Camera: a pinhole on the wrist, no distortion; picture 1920 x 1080 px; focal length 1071.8 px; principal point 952.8 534.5 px. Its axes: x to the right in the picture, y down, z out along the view. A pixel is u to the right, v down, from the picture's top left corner.
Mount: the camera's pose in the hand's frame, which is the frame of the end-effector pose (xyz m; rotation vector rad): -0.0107 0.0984 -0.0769 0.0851 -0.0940 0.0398
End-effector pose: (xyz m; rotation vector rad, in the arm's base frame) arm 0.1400 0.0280 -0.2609 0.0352 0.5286 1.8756
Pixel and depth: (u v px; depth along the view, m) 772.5 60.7 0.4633
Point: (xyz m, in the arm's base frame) 0.4156 0.0800 0.0334
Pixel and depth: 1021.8 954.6 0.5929
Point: 0.0529 0.1011 0.3324
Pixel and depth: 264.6 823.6 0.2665
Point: 0.1408 -0.1374 -0.0014
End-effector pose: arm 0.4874 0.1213 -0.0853 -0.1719 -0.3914 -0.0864
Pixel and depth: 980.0 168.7 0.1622
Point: 0.4436 0.1657 -0.0245
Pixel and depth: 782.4 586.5 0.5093
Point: 0.2109 0.2803 0.2342
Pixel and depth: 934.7 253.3 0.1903
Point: 0.4243 0.1739 -0.0036
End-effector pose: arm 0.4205 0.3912 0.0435 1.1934 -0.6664 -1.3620
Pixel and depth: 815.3 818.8 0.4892
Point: 0.0908 0.3708 0.3757
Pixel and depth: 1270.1 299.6 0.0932
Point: 0.4334 0.3650 0.1109
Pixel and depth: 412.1 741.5 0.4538
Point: 0.0973 0.5451 0.3602
